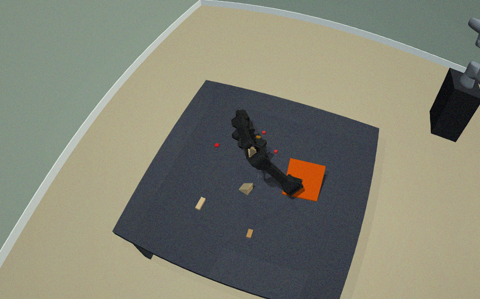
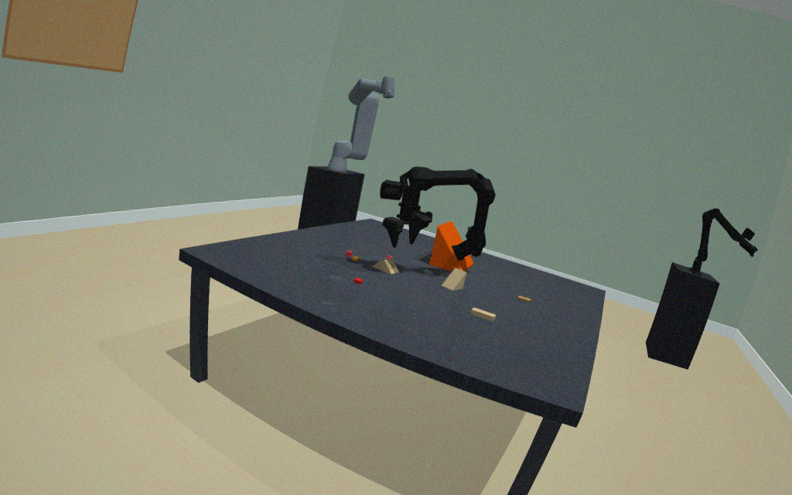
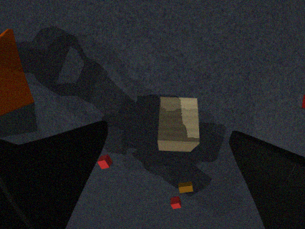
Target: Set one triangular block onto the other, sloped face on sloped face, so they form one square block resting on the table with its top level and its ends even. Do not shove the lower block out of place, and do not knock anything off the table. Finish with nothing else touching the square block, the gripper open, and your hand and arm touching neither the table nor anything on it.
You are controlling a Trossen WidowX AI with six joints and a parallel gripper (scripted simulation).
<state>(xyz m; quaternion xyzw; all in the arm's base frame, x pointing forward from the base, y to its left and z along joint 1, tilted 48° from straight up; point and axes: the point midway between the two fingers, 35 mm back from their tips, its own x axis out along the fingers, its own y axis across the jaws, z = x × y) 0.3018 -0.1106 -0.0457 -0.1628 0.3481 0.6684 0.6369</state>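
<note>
Now: gripper tip 10 mm short of the tan triangular block, 40 mm to the left of it and 80 mm above it. From my gripper tip the other things lie so: orange piece (10 mm ahead, 170 mm to the right, 90 mm below).
</note>
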